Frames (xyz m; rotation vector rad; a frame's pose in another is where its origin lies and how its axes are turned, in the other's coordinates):
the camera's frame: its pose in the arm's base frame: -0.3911 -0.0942 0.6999 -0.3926 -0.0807 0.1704
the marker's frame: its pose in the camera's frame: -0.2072 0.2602 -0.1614 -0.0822 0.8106 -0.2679
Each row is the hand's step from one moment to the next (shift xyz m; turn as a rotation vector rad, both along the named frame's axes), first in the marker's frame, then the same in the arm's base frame.
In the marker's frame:
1: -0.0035 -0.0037 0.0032 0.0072 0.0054 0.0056
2: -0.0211 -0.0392 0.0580 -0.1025 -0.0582 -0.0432
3: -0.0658 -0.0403 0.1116 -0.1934 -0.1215 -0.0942
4: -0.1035 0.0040 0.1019 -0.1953 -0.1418 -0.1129
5: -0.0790 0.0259 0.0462 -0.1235 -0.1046 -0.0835
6: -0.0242 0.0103 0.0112 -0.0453 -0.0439 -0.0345
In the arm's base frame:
1: -0.0009 -0.0006 0.0059 0.0095 0.0038 -0.0027
2: 0.0180 -0.0041 0.0707 -0.1105 -0.0252 0.0541
3: 0.0181 0.0316 0.1307 -0.2174 -0.0620 0.0995
4: -0.0135 0.0803 0.1203 -0.2324 -0.0853 0.0985
5: -0.0288 0.0693 0.0585 -0.1559 -0.0710 0.0619
6: -0.0105 0.0222 0.0147 -0.0601 -0.0321 0.0230

